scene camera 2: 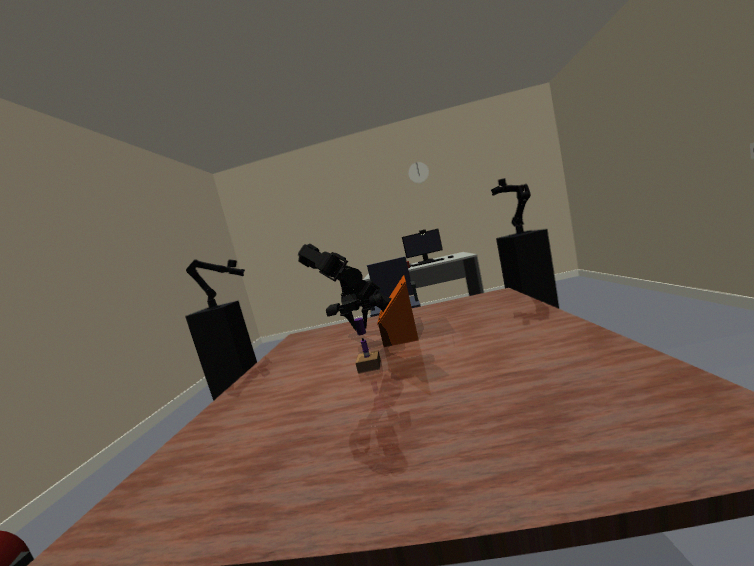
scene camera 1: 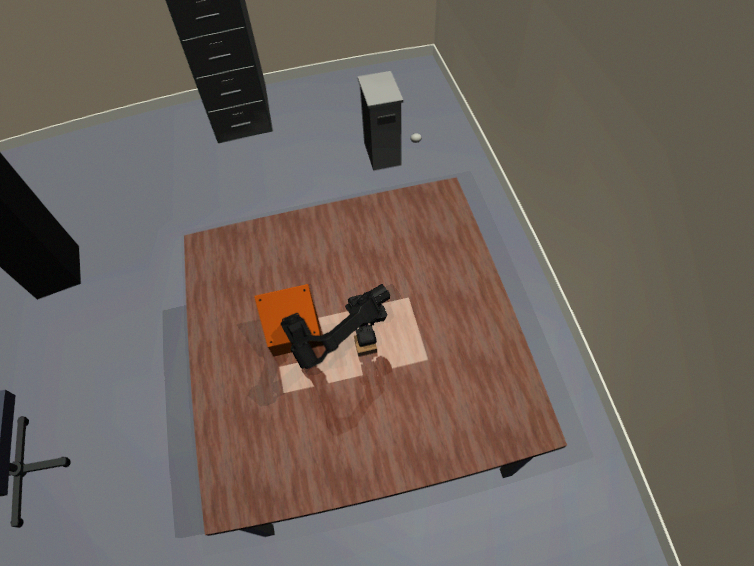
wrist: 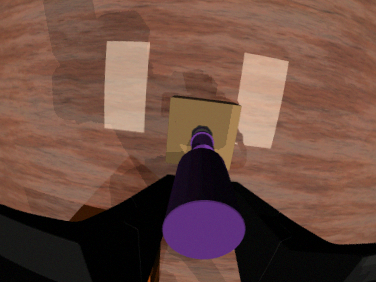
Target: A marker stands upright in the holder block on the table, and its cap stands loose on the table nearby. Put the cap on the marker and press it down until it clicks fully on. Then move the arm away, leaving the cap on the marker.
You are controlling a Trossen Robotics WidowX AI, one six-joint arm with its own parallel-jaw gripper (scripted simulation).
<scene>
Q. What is my gripper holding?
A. A purple cap.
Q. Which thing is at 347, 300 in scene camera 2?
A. My gripper.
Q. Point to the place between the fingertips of my gripper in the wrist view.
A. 201, 185
</scene>
